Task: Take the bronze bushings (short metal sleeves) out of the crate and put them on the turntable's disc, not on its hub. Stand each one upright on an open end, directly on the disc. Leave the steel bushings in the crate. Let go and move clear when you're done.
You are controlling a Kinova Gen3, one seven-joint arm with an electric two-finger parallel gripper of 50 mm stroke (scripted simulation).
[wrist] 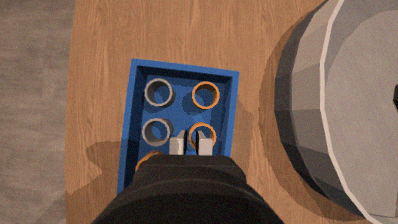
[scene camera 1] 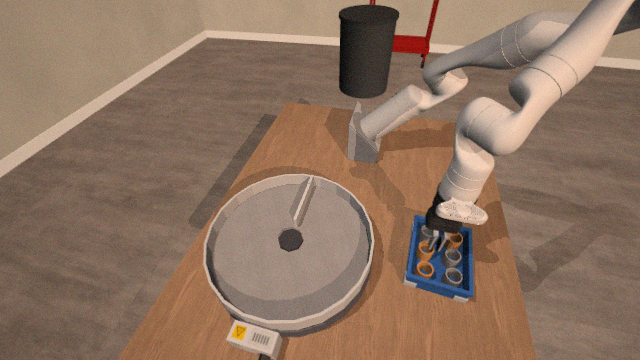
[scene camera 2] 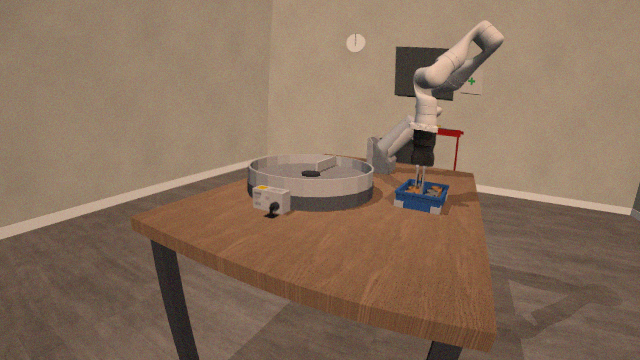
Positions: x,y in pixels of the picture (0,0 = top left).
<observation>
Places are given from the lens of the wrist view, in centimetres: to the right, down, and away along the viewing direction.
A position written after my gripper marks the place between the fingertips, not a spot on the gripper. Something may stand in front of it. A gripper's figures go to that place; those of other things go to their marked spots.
my gripper (wrist: 191,138): -1, 4, 18
blue crate (wrist: 183,78): -3, -6, 23
turntable disc (wrist: 353,68): 24, -7, 20
The marked spots on the blue crate and the turntable disc are 27 cm apart.
</observation>
